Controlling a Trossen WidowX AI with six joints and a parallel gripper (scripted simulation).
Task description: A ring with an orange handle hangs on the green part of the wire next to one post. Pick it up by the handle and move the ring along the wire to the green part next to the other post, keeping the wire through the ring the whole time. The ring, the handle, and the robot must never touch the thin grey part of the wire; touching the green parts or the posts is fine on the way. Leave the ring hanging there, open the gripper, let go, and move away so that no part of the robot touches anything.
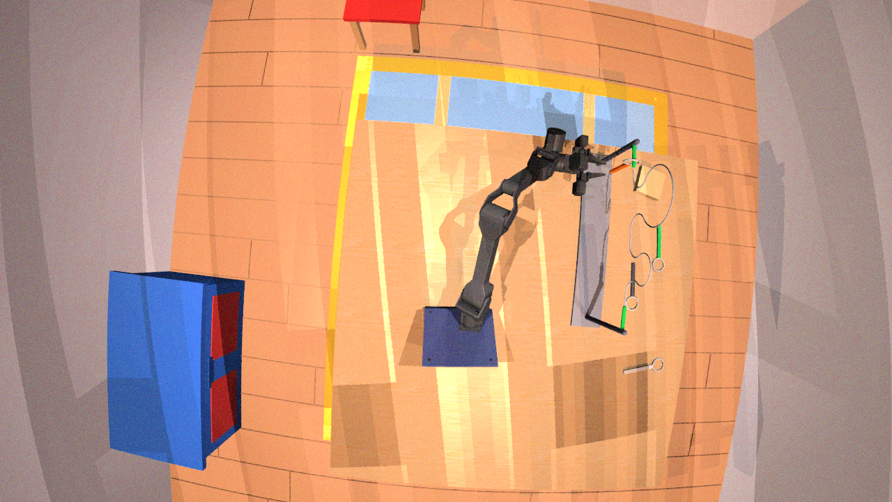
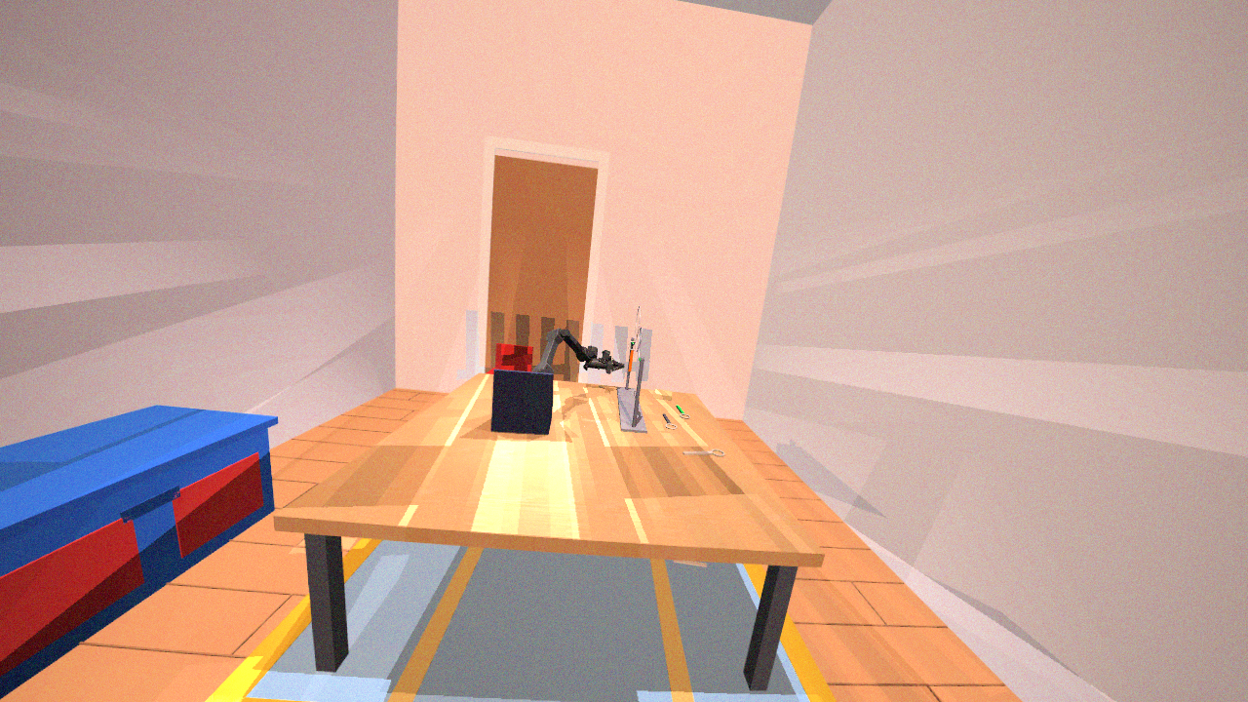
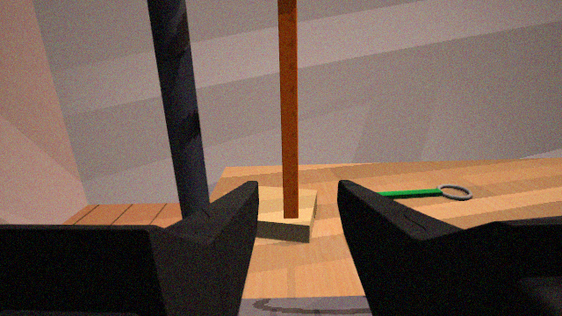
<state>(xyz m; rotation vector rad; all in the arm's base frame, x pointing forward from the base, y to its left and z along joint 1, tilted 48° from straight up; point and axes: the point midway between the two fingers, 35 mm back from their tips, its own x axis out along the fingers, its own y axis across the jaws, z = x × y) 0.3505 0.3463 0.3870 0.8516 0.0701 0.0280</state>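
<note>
Right now the orange-handled ring is 7 cm above my gripper tip and 3 cm ahead of it. Also, from my gripper tip: tan block 24 cm ahead, 15 cm below, 1 cm to the left; dark-handled ring 39 cm to the right, 21 cm ahead, 16 cm below; green-handled ring 30 cm ahead, 24 cm to the right, 16 cm below.
</note>
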